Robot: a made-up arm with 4 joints.
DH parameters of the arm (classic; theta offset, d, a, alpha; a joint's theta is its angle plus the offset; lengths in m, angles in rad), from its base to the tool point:
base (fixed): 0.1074 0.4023 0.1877 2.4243
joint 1: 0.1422 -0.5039 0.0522 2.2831
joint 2: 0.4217 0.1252 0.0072 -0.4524
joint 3: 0 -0.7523 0.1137 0.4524
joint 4: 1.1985 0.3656 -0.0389 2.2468
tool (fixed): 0.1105 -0.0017 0 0
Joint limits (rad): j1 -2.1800..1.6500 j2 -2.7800..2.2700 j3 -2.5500..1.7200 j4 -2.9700..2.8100
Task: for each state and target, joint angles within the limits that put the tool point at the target. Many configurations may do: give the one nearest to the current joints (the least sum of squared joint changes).
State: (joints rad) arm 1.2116 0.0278 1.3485 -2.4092
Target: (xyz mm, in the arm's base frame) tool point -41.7 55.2 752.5
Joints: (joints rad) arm 1.5190 0.2478 1.5975 -2.4871
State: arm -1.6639 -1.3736 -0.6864 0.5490
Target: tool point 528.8 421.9 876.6
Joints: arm -2.1800 -0.8606 -1.1075 0.5148
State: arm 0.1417 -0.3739 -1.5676 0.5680
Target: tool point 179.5 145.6 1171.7
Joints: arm 0.2119 0.1594 -1.1669 0.6585
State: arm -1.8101 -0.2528 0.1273 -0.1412
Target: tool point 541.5 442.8 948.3
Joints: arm -1.1981 -0.4835 0.0034 -0.0375
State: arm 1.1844 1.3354 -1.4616 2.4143
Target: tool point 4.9 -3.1 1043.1
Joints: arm 1.3873 1.0643 -1.1478 1.8011
